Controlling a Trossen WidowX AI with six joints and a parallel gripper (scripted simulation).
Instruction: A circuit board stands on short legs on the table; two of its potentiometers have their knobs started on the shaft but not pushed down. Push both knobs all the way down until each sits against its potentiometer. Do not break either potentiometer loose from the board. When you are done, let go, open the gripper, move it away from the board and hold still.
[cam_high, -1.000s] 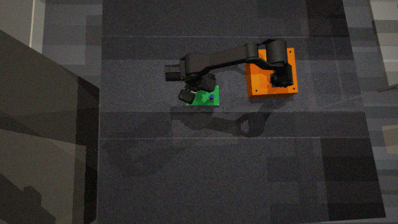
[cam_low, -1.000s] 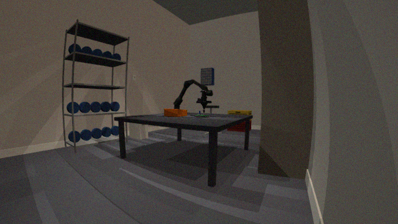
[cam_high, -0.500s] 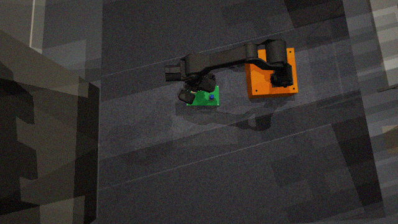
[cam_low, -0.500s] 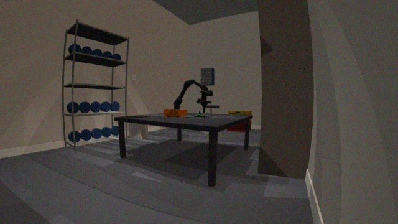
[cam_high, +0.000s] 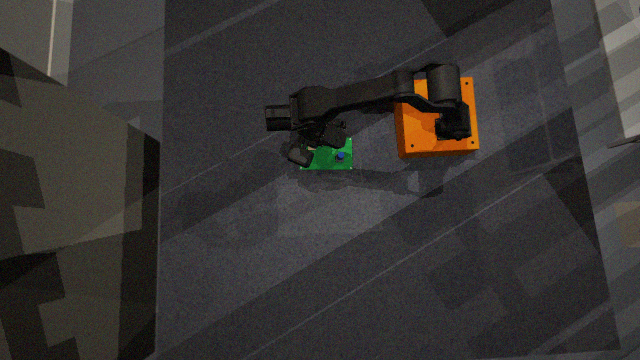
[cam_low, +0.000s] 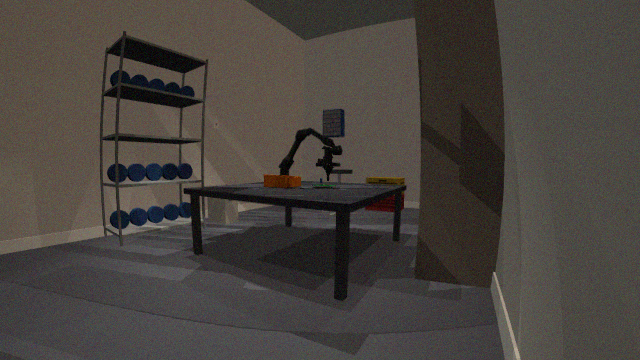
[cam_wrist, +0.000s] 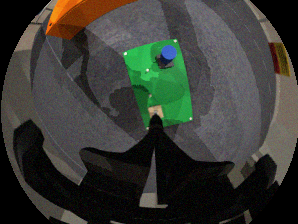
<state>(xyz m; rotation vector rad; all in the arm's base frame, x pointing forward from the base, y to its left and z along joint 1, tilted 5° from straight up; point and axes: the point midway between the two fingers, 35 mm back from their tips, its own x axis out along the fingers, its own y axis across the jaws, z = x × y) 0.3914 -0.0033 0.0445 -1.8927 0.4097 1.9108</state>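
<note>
The dark knob is 2 cm below my gripper tip. The rest, counted from my gripper tip: blue knob: 8 cm behind, 4 cm to the left, 4 cm below.
</note>
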